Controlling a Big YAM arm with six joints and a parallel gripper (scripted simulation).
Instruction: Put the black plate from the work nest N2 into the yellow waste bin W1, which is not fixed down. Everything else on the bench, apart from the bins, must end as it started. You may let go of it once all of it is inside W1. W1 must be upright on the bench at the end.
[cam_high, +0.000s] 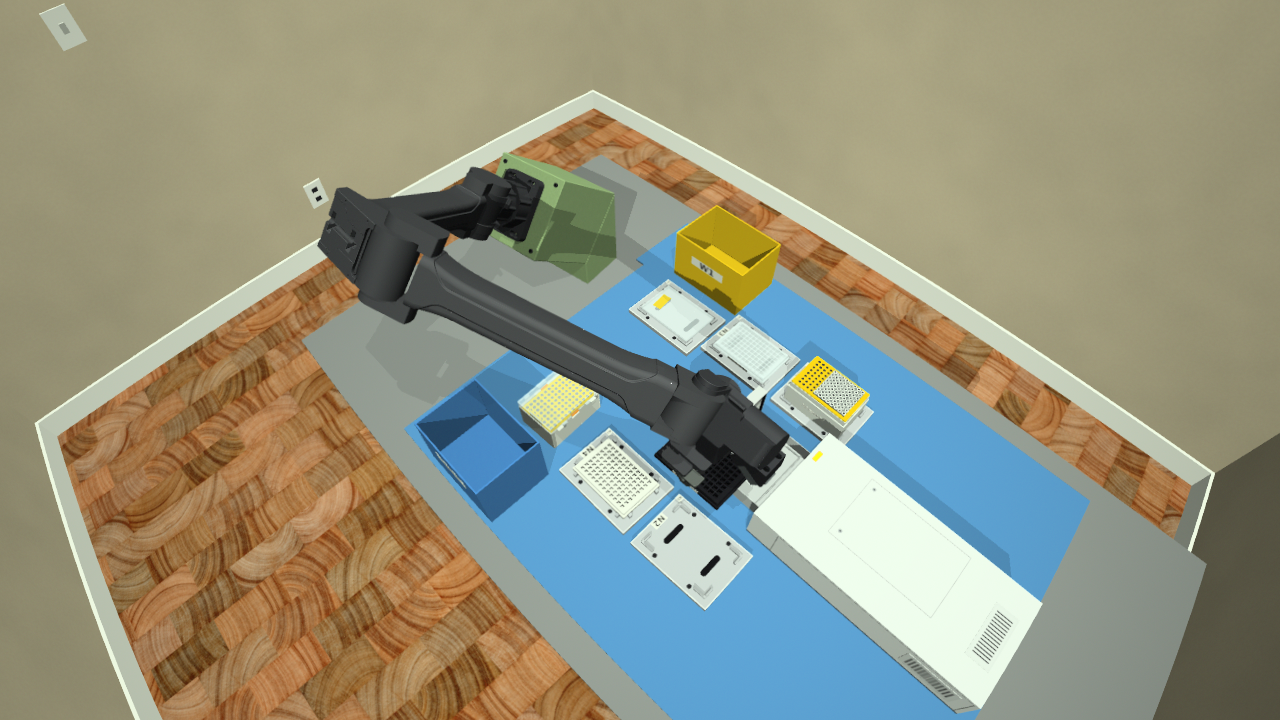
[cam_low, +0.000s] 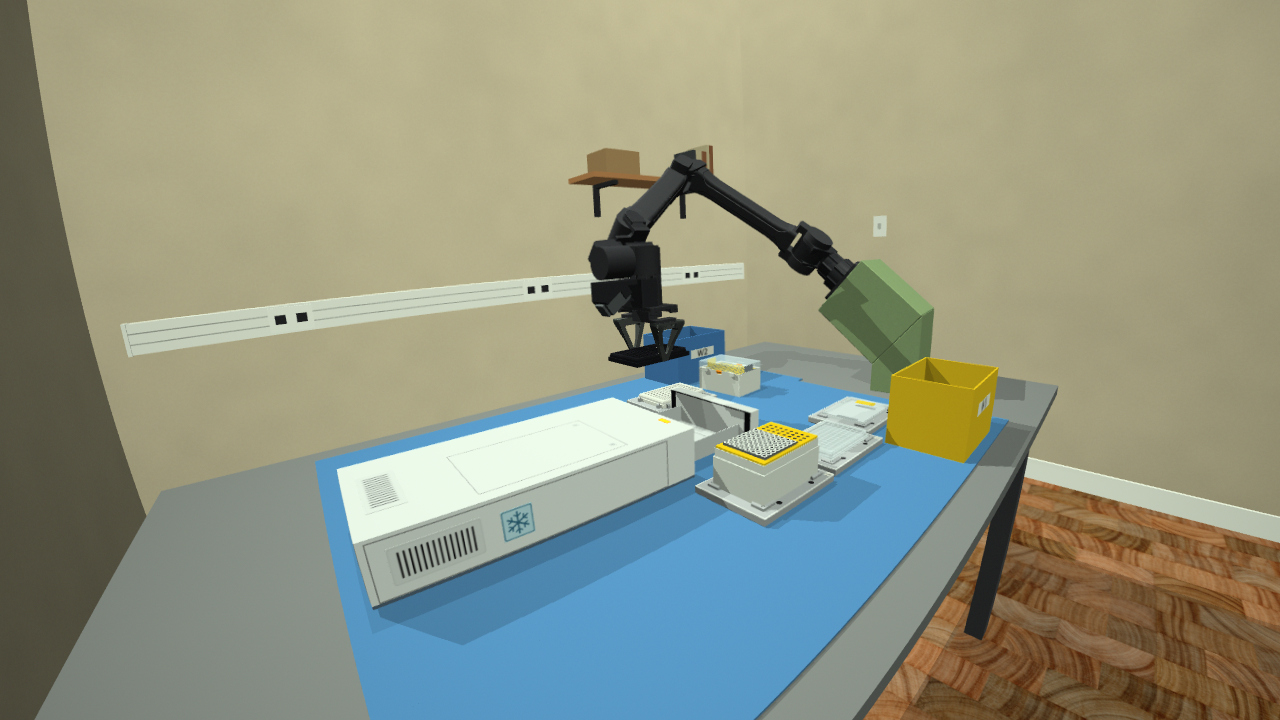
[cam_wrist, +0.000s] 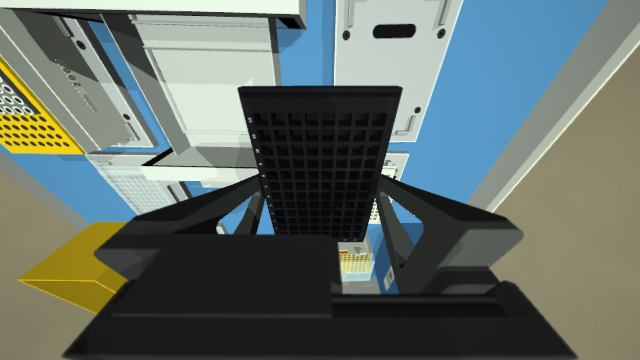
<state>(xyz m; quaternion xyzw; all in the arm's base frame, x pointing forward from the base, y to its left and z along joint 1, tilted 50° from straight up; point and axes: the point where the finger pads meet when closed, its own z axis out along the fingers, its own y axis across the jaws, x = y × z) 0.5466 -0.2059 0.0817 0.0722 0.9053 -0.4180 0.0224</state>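
Now: hand 24 cm past the yellow waste bin W1, 47 cm to the right of it and 11 cm above it. The rest, counted from my hand: drawer: 9 cm ahead, 10 cm to the left, 10 cm below; work nest N2: 5 cm ahead, 8 cm to the right, 14 cm below; black plate: right at my hand.
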